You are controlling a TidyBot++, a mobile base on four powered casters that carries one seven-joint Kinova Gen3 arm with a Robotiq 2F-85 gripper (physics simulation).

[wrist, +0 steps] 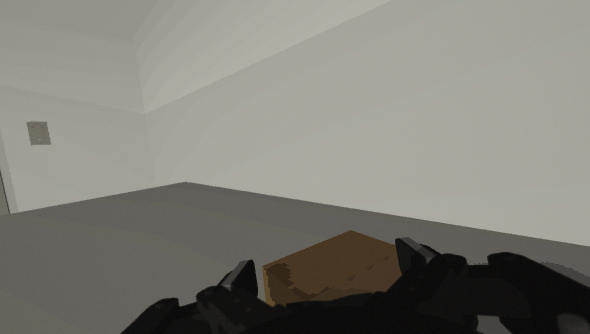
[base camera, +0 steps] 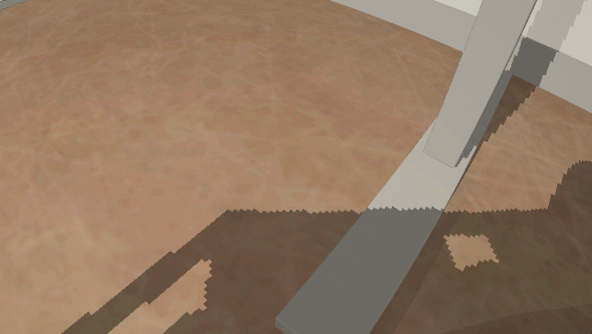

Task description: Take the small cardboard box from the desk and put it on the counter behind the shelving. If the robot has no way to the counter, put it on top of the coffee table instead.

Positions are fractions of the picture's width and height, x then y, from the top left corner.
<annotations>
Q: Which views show my gripper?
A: The wrist view only.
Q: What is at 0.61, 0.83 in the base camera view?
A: A grey desk.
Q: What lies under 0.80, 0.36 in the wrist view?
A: A pale wall.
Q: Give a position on a small brown cardboard box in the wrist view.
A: At 0.60, 0.79
</annotations>
